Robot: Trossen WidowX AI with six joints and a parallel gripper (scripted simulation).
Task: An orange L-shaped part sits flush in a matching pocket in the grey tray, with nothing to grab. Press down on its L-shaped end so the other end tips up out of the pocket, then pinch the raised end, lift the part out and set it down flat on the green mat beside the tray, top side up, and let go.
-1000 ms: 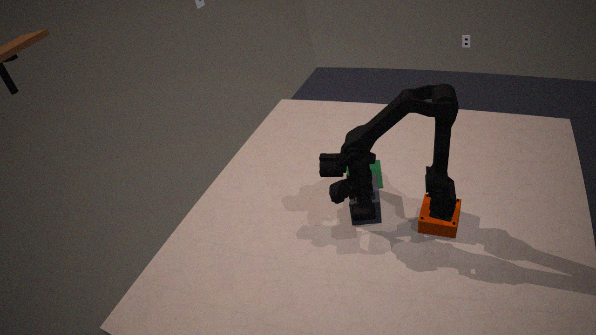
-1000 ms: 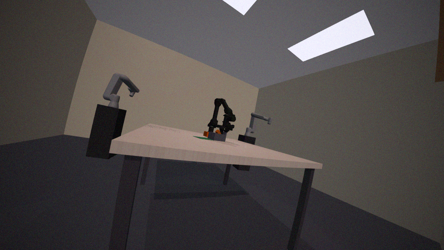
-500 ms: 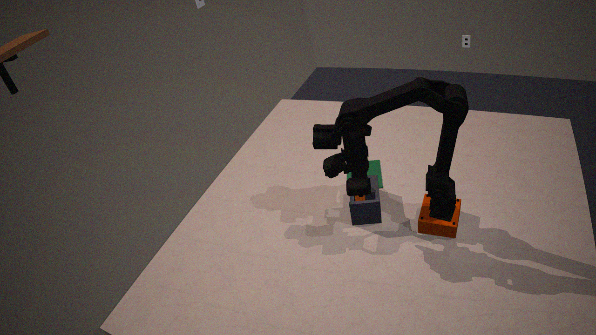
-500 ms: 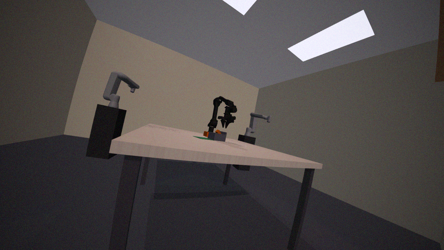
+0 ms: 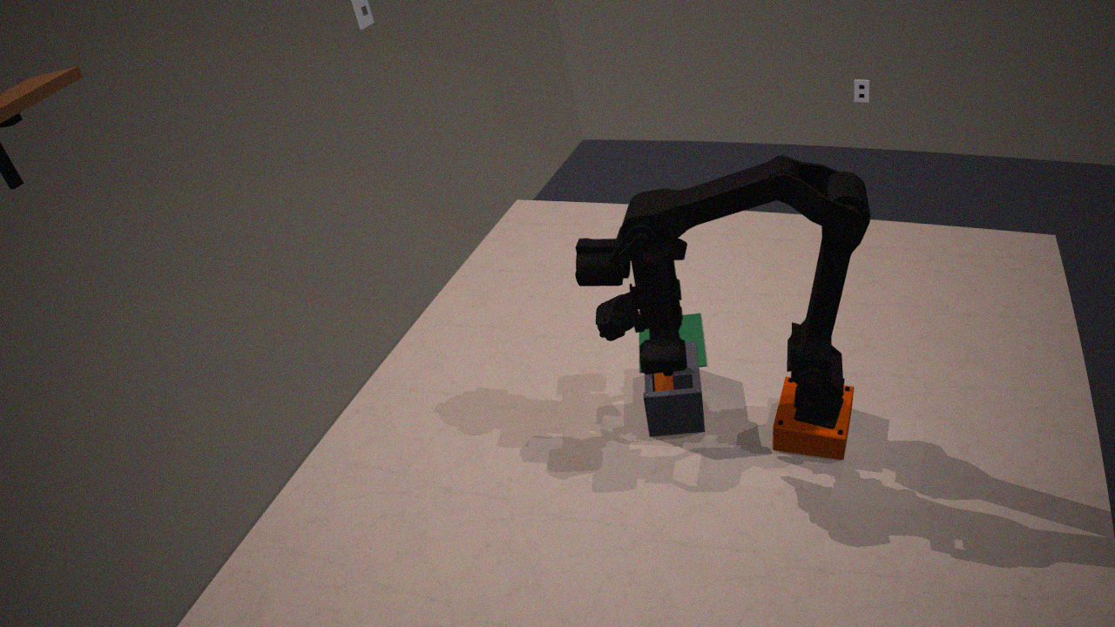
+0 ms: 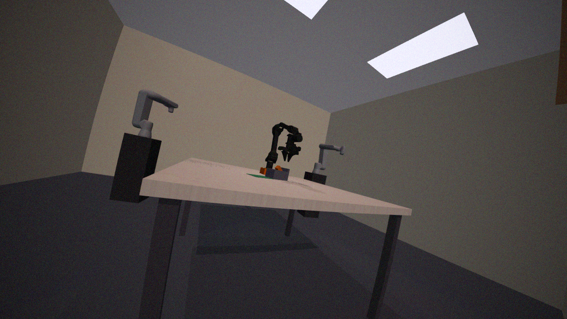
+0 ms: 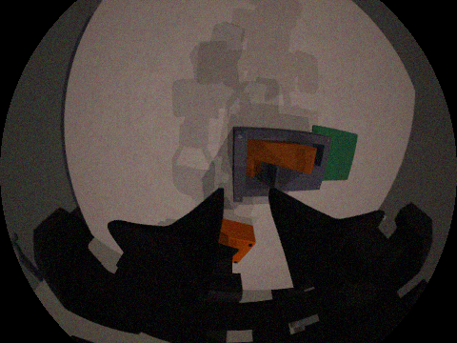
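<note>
Now: gripper tip 10 mm short of the orange L-shaped part, 40 mm to the left of it and 100 mm above it. Round my gripper tip: green mat: 90 mm ahead, 200 mm to the right, 160 mm below.
</note>
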